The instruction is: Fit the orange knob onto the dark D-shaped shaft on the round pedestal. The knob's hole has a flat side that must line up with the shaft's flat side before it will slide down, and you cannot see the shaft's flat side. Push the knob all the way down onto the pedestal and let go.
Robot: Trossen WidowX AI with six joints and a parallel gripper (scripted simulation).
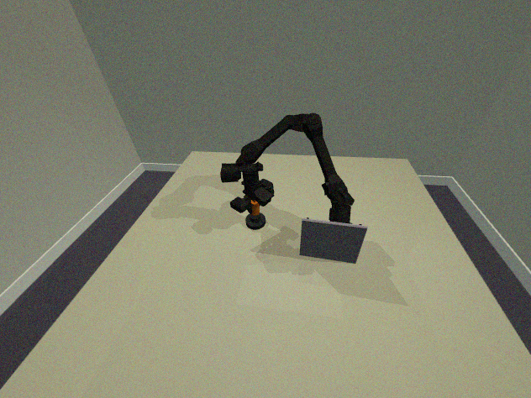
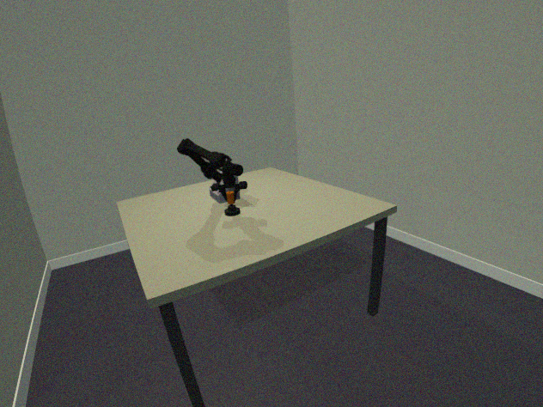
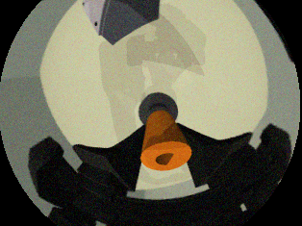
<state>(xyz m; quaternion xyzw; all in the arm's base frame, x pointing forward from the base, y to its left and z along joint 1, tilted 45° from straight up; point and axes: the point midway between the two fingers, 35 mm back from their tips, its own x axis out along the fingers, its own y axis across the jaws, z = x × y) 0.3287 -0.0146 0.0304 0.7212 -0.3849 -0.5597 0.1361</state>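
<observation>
Right now the orange knob is 2 cm above my gripper tip. Round my gripper tip: round pedestal 4 cm below.
</observation>
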